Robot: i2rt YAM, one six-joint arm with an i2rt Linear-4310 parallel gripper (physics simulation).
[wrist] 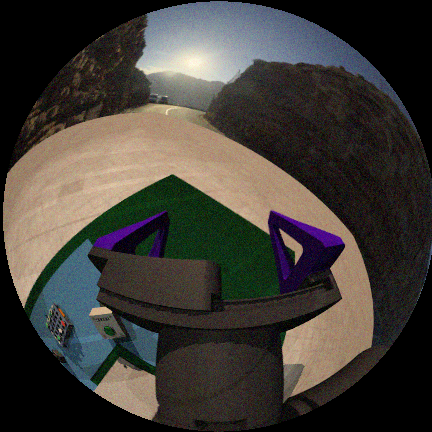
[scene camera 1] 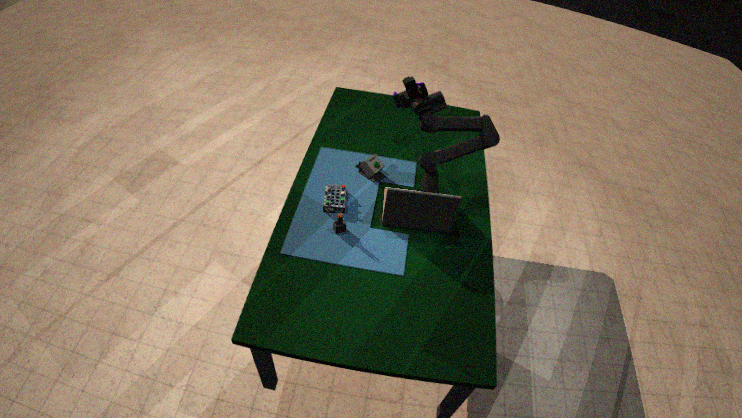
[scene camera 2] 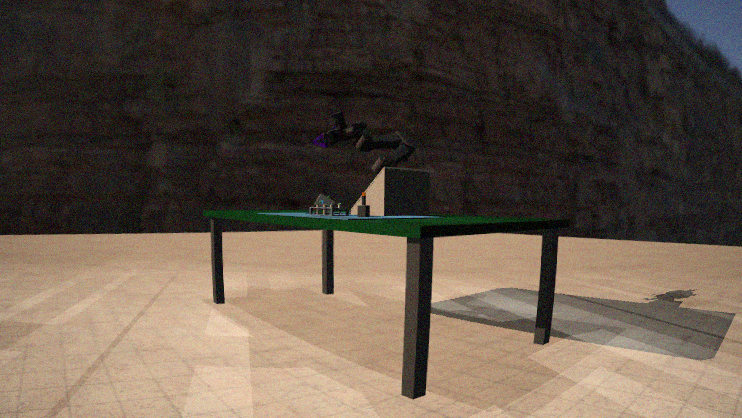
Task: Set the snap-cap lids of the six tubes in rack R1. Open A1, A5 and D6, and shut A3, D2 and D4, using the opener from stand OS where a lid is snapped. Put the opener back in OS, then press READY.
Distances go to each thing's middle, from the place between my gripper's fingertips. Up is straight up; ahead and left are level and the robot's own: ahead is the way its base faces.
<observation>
Now: the grey box with green button (wrist: 109, 324) 30 cm below my hand, 19 cm to the left of it and 10 cm ahead of it.
</observation>
